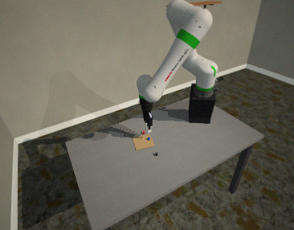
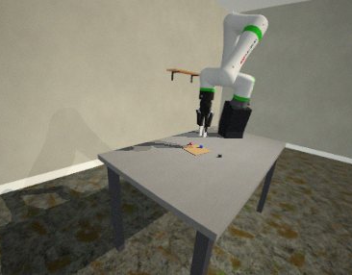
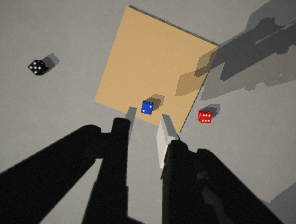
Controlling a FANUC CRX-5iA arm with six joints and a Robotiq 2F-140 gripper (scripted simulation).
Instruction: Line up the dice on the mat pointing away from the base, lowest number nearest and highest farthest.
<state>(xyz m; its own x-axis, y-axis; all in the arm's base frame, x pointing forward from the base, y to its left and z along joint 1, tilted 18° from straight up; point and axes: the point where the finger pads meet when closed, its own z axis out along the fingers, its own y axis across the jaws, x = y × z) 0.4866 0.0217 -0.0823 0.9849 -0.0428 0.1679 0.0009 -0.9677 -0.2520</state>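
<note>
Now: the black die 20 mm ahead of my hand, 160 mm to the left of it and 110 mm below it. From my hand the other things lie so: blue die: 110 mm below; red die: 10 mm ahead, 90 mm to the right, 110 mm below; tan mat: 50 mm ahead, 120 mm below.
</note>
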